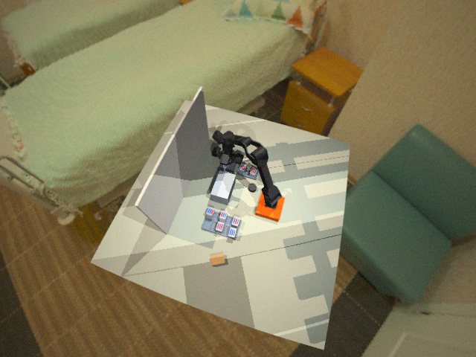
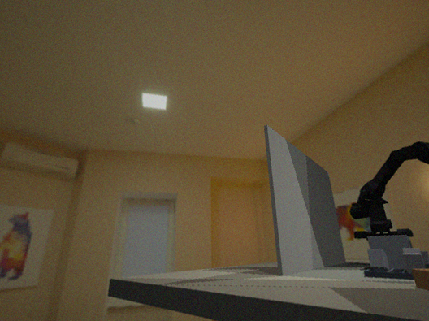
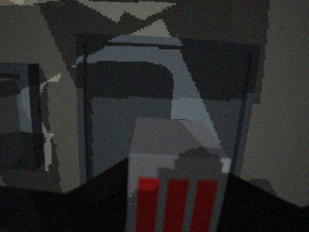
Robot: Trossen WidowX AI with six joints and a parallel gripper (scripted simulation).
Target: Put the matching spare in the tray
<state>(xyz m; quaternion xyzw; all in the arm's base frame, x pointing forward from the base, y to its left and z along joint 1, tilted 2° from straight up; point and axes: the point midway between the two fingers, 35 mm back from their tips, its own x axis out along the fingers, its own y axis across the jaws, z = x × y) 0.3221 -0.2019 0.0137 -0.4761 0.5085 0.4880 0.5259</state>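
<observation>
Now: gripper tip 3 cm above the flat grey tray. The rest, counted from my gripper tip: holder (14 cm behind, 2 cm to the left, 2 cm below); then black disc (19 cm behind, 12 cm to the left, 2 cm below); then tall grey mounted unit (20 cm to the left, 3 cm behind, 2 cm above).
</observation>
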